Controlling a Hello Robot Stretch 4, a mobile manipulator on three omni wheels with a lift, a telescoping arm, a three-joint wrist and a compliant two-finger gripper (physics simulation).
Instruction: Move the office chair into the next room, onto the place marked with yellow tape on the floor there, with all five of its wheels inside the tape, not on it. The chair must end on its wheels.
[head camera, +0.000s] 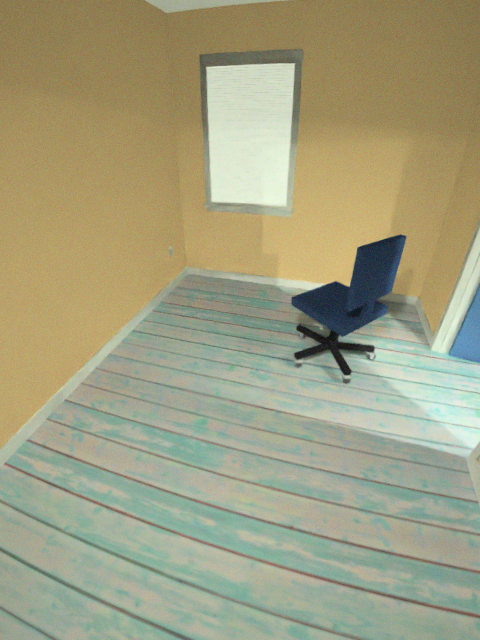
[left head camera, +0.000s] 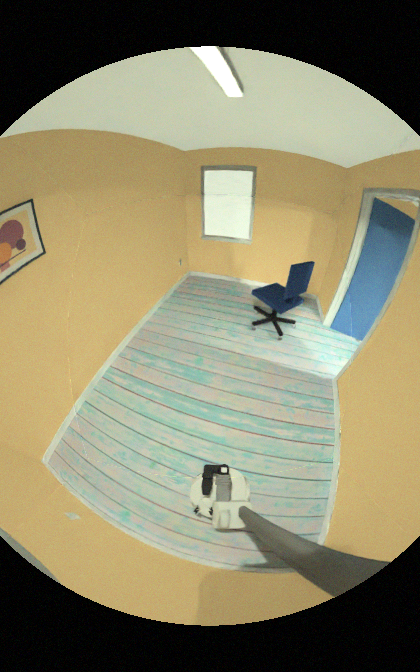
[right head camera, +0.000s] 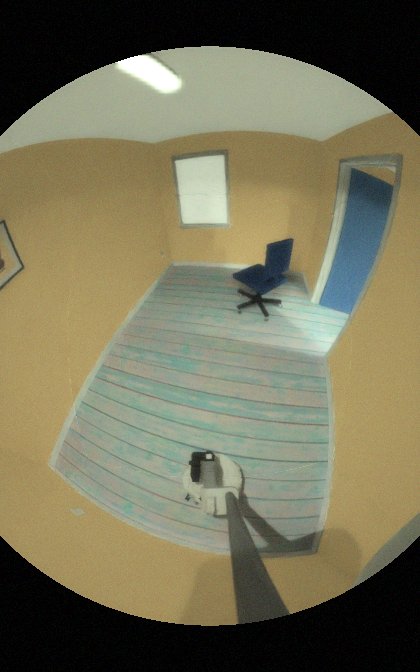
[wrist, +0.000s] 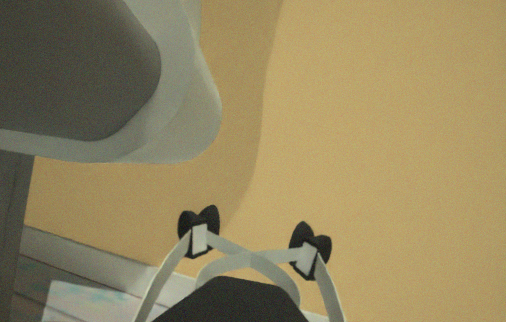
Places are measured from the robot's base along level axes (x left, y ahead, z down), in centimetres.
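Pixels of known places: gripper, fingertip midpoint: (wrist: 254, 231).
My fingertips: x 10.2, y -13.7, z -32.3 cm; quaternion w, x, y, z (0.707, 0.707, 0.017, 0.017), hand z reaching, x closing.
Behind a point stands the place of what it marks.
The office chair (head camera: 376, 271) {y 175.4, x -80.7, z -77.8 cm} (left head camera: 300, 280) (right head camera: 279, 258) has a dark blue seat and back and a black five-armed base. It stands upright on its wheels at the far end of the room, left of the doorway, its back towards the doorway side. Part of its base is hidden. My gripper (wrist: 254, 231) {y -13.7, x 10.2, z -32.3 cm} (left head camera: 203, 510) is open and empty, its two black fingertips apart in front of a tan wall in the wrist view. It is close to my base, far from the chair. The yellow tape does not show in these views.
The doorway (left head camera: 367, 215) (right head camera: 345, 192) is in the right wall near the chair, with a blue panel (head camera: 469, 330) {y 189.6, x -173.9, z -24.7 cm} (left head camera: 377, 270) (right head camera: 357, 240) visible through it. A window (head camera: 250, 134) {y 323.0, x -8.9, z -144.7 cm} is in the far wall. My base (left head camera: 242, 485) stands near the opposite end, with walls beside it.
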